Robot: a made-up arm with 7 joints.
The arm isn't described. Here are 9 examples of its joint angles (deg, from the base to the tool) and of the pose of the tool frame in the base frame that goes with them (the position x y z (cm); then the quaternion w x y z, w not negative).
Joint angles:
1: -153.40 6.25 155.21 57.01 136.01 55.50 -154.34
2: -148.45 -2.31 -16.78 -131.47 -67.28 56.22 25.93
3: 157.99 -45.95 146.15 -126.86 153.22 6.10 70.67
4: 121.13 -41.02 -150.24 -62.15 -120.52 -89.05 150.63
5: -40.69 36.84 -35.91 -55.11 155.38 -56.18 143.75
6: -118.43 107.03 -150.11 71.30 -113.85 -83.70 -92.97
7: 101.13 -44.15 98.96 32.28 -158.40 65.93 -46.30
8: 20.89 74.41 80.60 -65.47 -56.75 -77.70 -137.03
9: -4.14 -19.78 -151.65 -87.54 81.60 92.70 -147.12
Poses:
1: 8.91 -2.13 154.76 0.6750 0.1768 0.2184 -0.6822
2: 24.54 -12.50 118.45 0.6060 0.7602 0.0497 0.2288
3: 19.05 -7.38 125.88 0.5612 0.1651 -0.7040 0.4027
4: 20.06 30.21 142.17 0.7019 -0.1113 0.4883 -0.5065
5: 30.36 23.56 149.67 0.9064 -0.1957 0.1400 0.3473
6: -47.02 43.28 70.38 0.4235 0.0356 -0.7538 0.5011
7: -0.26 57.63 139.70 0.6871 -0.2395 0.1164 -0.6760
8: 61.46 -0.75 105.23 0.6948 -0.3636 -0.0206 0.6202
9: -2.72 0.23 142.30 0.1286 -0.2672 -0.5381 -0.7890
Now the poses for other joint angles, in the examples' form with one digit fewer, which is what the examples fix.
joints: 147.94 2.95 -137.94 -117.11 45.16 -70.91 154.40
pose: -18.0 10.6 120.1 0.240 -0.741 -0.556 -0.289
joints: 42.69 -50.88 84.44 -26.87 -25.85 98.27 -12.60
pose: -49.5 46.6 130.5 0.146 0.324 0.331 -0.874
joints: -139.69 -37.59 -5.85 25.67 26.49 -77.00 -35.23
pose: 36.5 -36.2 138.4 0.612 0.701 -0.029 0.365
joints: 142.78 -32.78 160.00 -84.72 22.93 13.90 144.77
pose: 12.7 -1.4 145.5 0.200 -0.024 -0.370 0.907
